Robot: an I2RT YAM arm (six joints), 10 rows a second.
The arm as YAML. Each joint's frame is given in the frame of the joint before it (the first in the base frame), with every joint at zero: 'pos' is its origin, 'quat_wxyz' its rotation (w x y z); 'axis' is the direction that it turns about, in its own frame. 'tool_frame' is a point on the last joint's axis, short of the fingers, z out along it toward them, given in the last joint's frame.
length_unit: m
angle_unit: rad
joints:
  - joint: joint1
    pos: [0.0, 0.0, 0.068]
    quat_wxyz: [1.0, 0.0, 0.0, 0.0]
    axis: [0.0, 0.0, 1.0]
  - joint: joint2
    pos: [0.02, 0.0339, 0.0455]
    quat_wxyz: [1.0, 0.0, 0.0, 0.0]
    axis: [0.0, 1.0, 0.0]
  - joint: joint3
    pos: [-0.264, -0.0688, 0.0]
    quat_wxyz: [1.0, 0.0, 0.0, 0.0]
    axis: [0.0, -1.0, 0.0]
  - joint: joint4
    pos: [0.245, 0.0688, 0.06]
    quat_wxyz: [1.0, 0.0, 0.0, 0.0]
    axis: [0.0, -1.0, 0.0]
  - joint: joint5
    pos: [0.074, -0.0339, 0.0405]
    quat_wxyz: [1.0, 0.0, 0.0, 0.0]
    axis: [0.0, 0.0, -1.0]
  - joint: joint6
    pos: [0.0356, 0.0, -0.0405]
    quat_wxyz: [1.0, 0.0, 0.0, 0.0]
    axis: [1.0, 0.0, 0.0]
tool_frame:
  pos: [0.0, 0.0, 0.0]
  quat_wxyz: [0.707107, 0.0, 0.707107, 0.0]
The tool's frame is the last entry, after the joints.
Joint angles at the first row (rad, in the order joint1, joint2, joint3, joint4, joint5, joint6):
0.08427 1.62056 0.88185 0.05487 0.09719 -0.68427
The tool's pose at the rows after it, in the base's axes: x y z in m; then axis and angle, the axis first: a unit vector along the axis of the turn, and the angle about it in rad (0 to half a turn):
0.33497 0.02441 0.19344 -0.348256 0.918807 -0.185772 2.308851
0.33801 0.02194 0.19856 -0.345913 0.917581 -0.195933 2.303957
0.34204 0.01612 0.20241 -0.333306 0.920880 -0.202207 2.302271
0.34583 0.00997 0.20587 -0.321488 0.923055 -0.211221 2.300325
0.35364 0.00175 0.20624 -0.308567 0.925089 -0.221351 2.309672
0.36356 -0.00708 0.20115 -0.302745 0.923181 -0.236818 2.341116
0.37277 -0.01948 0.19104 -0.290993 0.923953 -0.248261 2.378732
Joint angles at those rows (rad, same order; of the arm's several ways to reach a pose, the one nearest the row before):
0.08258 1.59349 0.87377 0.05380 0.09294 -0.68722
0.07565 1.59356 0.89194 0.04760 0.10320 -0.69633
0.05843 1.59989 0.91297 0.03921 0.10924 -0.69049
0.04096 1.60640 0.93143 0.03605 0.11827 -0.68886
0.01792 1.63440 0.96256 0.03279 0.12922 -0.69101
-0.00480 1.68129 0.99718 0.03046 0.15039 -0.71292
-0.03635 1.73598 1.02403 0.03633 0.16704 -0.72691

